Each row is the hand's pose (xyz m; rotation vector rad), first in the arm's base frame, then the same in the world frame.
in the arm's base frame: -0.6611 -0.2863 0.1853 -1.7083 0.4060 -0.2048
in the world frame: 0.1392 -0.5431 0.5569 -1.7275 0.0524 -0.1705
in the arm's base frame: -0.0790 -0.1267 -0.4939 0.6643 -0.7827 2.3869
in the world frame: 0.7731 -0.2386 -0.0186 0.5810 -0.7849 2.7131
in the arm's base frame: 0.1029 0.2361 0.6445 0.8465 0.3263 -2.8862
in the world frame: 0.6541 0.1552 1.1178 0.9701 0.3581 -2.5549
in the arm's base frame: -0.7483 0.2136 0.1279 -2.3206 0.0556 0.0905
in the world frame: -0.0592 -0.0817 0.4643 -2.3355 -0.3325 0.0135
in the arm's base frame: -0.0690 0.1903 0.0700 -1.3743 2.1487 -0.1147
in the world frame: 0.6034 0.0688 0.5248 -1.5769 1.8160 -0.1516
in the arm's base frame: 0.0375 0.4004 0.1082 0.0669 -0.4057 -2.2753
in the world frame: 0.6453 0.2990 0.5718 0.2952 -0.4831 -2.0179
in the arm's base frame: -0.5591 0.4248 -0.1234 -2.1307 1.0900 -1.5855
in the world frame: 0.1122 0.1714 0.2405 -2.0030 0.7161 -1.6289
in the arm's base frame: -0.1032 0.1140 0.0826 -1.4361 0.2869 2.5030
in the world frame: 0.5878 -0.0137 0.5346 -1.7910 0.0997 2.5470
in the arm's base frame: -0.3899 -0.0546 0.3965 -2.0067 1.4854 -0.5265
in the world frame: 0.3018 -0.2506 0.8015 -2.0685 1.1022 -0.5937
